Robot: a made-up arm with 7 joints.
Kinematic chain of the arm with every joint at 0, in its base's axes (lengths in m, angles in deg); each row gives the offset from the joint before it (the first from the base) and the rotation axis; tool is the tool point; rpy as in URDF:
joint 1: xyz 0 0 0.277 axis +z
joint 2: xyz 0 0 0 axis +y
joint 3: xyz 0 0 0.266 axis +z
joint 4: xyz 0.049 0 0 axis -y
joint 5: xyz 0.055 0 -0.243 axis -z
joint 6: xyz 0 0 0 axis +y
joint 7: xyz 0.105 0 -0.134 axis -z
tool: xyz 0 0 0 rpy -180 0 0
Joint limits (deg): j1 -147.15..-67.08 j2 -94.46..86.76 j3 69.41..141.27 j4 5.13..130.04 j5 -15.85..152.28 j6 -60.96..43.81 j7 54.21..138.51
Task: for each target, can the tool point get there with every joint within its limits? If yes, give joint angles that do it. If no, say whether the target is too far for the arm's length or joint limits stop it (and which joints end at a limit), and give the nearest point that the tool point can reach.
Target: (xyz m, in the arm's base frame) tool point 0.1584 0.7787 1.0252
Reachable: no: too far | nearest point 0.0981 0.4821 0.7402 | short by 0.416 m
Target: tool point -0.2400 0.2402 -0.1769
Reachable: no: joint limits stop it (at a limit: joint 1, joint 2, joint 3, joint 5, joint 6) | nearest point 0.0196 0.3962 -0.0401 | short by 0.332 m
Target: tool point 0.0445 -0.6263 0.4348
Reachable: yes | joints -110.88 69.37 80.38 115.49 3.22 -17.94 107.17
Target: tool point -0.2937 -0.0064 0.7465
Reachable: no: joint limits stop it (at a limit: joint 1, joint 3, joint 4, joint 5, joint 6) | nearest point -0.2222 -0.1568 0.7868 | short by 0.171 m
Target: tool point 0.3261 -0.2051 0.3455
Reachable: yes | joints -133.05 -46.07 107.45 34.97 46.74 -26.88 128.19
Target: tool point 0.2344 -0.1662 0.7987
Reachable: yes | joints -116.53 12.23 115.46 99.51 21.45 -41.10 73.07
